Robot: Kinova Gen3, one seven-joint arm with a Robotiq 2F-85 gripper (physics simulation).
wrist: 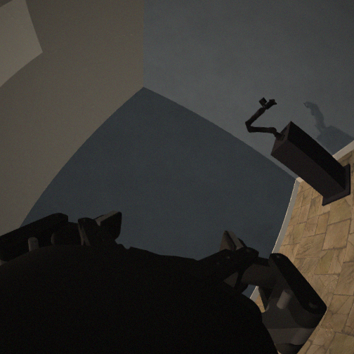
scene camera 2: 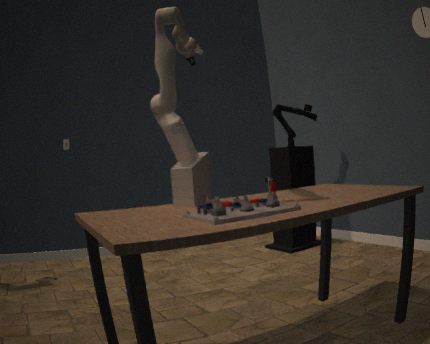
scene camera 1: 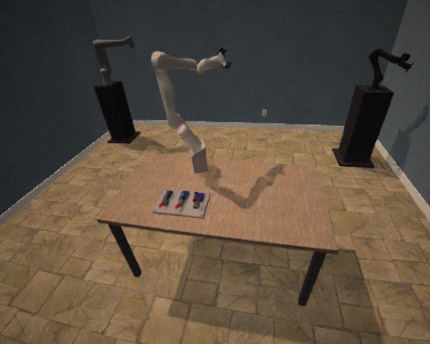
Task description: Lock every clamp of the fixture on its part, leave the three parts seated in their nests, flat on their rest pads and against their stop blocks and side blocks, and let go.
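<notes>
The grey fixture plate lies on the table and bears three grey clamps and blue parts. In scene camera 1, the left clamp's red handle and the middle clamp's red handle reach out low toward the front left. The right clamp's red handle stands upright. Blue shows at the left part, middle part and right part. Their seating against pads and blocks is too small to tell. My gripper is open and empty, high above and away from the fixture.
The wooden table carries the fixture left of its middle in scene camera 1. My arm's base stands at its back edge. A black pedestal with a dark arm and another pedestal stand behind.
</notes>
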